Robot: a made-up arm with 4 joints.
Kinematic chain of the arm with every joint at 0, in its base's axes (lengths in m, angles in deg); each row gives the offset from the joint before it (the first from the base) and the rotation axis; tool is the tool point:
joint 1: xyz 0 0 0.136 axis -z
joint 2: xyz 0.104 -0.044 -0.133 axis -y
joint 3: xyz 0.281 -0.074 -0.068 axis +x
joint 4: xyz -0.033 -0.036 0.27 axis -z
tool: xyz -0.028 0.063 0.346
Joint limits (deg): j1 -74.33..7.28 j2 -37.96..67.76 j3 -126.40..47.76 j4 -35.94..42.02
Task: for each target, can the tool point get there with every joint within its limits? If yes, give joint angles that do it. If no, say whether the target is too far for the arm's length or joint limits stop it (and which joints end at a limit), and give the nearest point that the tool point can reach.
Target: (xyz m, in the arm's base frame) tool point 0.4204 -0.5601 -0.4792
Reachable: no: joint limits stop it (at a limit: joint 1, joint 2, joint 3, joint 4) | nearest point 0.4681 -0.6185 0.1274 | short by 0.611 m
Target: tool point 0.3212 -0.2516 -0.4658
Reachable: no: joint limits stop it (at a limit: joint 1, joint 3) | nearest point 0.3900 0.3114 -0.4599 | short by 0.567 m
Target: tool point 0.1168 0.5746 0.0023
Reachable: yes | joints -23.79 -22.02 -72.99 -2.02
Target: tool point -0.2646 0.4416 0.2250
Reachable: yes | joints -55.99 31.85 -69.19 -5.58
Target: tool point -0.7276 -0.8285 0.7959
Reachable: no: too far | nearest point -0.2447 -0.4667 0.4116 | short by 0.715 m
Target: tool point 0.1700 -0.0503 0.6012
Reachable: yes | joints -1.12 18.76 -2.95 28.89
